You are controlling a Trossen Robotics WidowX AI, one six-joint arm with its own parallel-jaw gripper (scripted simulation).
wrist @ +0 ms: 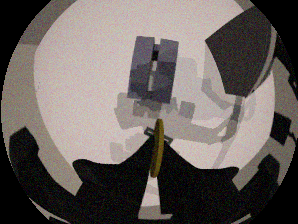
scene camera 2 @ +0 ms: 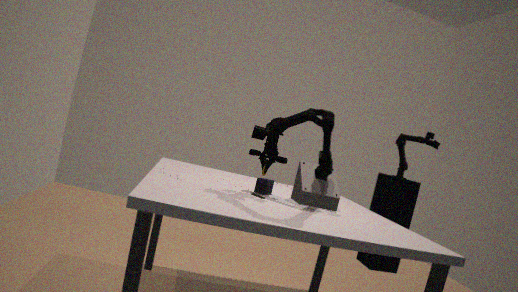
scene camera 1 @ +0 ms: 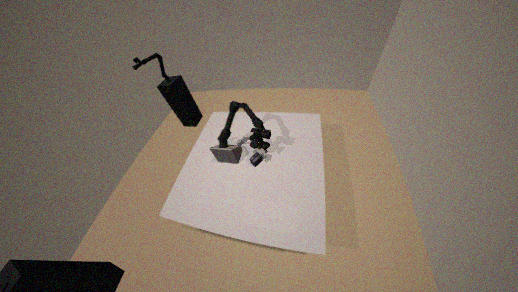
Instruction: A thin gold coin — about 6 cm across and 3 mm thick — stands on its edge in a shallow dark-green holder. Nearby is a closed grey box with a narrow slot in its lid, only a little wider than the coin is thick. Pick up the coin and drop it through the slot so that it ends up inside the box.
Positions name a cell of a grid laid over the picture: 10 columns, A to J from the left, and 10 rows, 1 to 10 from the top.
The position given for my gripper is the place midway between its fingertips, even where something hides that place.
Note:
My gripper (wrist: F7) holds a gold coin.

